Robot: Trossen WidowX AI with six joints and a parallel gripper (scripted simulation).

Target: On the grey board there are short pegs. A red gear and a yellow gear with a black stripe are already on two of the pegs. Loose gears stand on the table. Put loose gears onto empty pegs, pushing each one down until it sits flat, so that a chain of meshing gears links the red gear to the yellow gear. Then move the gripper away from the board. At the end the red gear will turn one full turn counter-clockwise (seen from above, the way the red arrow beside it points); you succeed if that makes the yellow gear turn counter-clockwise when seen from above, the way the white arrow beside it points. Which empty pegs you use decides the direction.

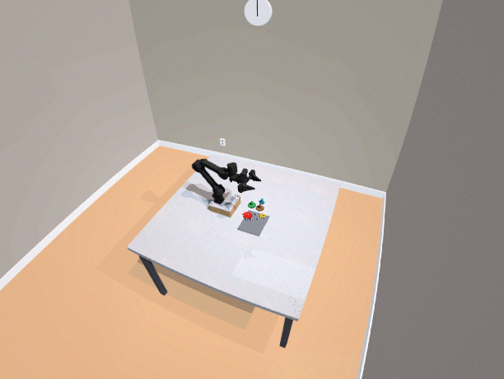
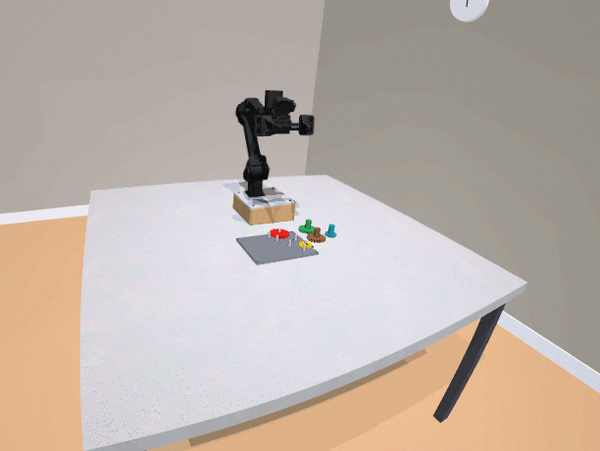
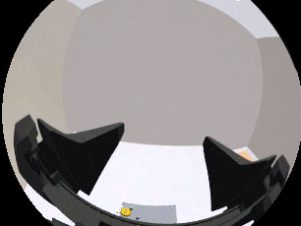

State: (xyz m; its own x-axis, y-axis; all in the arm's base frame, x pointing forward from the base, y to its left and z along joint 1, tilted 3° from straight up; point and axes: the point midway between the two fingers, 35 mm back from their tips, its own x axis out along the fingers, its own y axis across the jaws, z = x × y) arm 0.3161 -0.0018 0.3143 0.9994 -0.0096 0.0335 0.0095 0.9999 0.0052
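Right now my gripper tip is 36 cm above the green gear, 15 cm to the right of it and 14 cm past it. Round my gripper tip: red gear: 36 cm below, 11 cm behind, 3 cm to the left; brown gear: 36 cm below, 15 cm to the left, 7 cm behind; yellow gear: 36 cm below, 8 cm to the left, 1 cm behind.
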